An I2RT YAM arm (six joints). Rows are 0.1 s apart.
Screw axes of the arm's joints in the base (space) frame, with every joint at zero. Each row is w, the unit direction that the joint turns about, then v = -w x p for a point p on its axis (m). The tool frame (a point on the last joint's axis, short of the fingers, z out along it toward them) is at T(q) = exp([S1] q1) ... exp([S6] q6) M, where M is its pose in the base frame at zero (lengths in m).
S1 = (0, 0, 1, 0, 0, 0)
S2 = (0, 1, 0, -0.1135, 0, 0.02)
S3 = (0, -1, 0, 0.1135, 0, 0.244)
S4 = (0, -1, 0, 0.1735, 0, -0.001)
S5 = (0, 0, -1, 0, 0.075, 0)
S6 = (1, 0, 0, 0, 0.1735, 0)
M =
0 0 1 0.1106
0 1 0 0
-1 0 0 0.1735
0 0 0 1
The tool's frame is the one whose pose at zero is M.
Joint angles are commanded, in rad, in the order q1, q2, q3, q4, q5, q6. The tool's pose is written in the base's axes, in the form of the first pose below.
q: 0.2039 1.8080 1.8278 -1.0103 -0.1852 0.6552
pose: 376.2 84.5 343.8 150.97 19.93 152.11
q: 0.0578 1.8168 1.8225 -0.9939 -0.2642 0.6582
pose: 387.4 31.7 340.5 147.73 17.57 145.04
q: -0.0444 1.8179 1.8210 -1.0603 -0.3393 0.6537
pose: 382.4 -5.1 336.5 147.22 12.34 141.51
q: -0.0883 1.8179 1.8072 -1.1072 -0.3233 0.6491
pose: 376.9 -22.0 330.0 150.01 10.13 139.33
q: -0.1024 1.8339 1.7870 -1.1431 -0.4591 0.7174
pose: 375.2 -22.7 318.5 146.33 0.55 138.02
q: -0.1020 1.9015 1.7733 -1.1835 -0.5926 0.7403
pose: 382.9 -19.2 291.3 144.53 -10.08 139.53
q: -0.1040 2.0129 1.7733 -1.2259 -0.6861 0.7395
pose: 396.1 -18.7 251.3 145.12 -20.30 140.26
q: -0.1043 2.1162 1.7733 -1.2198 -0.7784 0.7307
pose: 409.0 -17.7 214.0 143.43 -27.55 141.61
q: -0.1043 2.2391 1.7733 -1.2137 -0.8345 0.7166
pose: 419.3 -17.4 166.9 144.05 -34.44 141.69
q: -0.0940 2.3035 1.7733 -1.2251 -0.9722 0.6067
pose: 421.9 -10.2 145.2 134.56 -37.86 150.60
